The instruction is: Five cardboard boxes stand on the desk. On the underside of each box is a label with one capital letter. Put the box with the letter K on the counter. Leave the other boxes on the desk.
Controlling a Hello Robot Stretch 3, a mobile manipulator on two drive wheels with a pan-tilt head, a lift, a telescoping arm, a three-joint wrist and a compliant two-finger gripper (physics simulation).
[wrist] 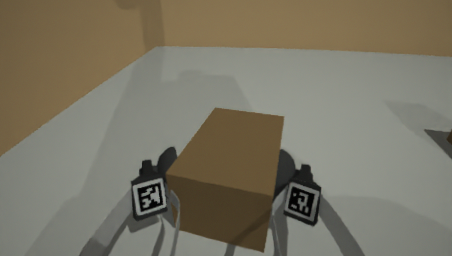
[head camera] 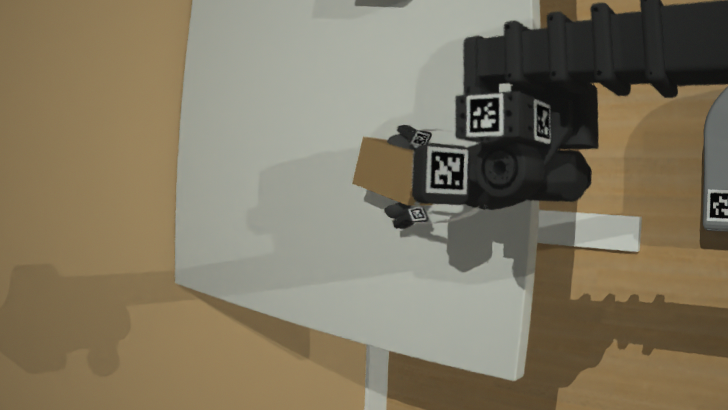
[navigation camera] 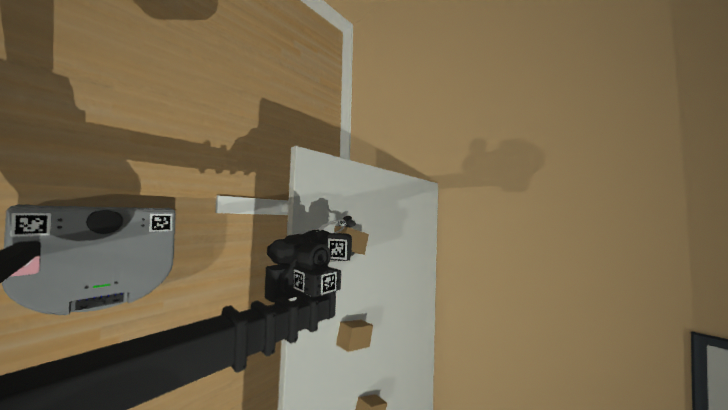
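Where they show: gripper, fingertip midpoint: (head camera: 394, 177); robot's base, link origin: (navigation camera: 105, 220).
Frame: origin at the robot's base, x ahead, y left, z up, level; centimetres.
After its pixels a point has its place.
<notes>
A plain brown cardboard box (head camera: 384, 168) @[x -3.1, y -47.4, z 77.1 cm] (navigation camera: 359, 241) @[x -3.1, y -48.6, z 77.1 cm] (wrist: 230, 150) is between the two fingertips of my gripper (head camera: 399, 175) @[x -2.2, y -48.7, z 73.5 cm] (wrist: 225, 166) @[x -2.2, y -48.7, z 73.5 cm], which is shut on it. The box is upright, at or very close to the top of the white desk (head camera: 305, 76) @[x -17.7, y -67.6, z 72.0 cm] (navigation camera: 402, 285) @[x -22.6, y -78.2, z 72.0 cm] (wrist: 325, 85), near the desk's end; I cannot tell whether it touches. Its underside and label are hidden. In the navigation view a second box (navigation camera: 355, 335) @[x -28.8, y -48.0, z 77.0 cm] stands farther along the desk, and a third box (navigation camera: 370, 402) @[x -52.7, y -56.9, z 75.4 cm] is cut off by the lower edge. Their labels are hidden too. The counter does not show.
My arm (navigation camera: 152, 351) @[x -8.3, y -3.5, z 93.7 cm] (head camera: 611, 48) @[x -10.0, y -14.3, z 94.0 cm] reaches across the desk's front edge. My grey base (navigation camera: 122, 259) @[x -11.6, y -4.1, z 16.0 cm] stands on the wooden floor. The tan wall (navigation camera: 585, 254) @[x -7.0, y -108.6, z 123.1 cm] is behind the desk. A dark-framed picture (navigation camera: 698, 366) @[x -32.6, y -106.3, z 144.2 cm] shows at the far right of the navigation view.
</notes>
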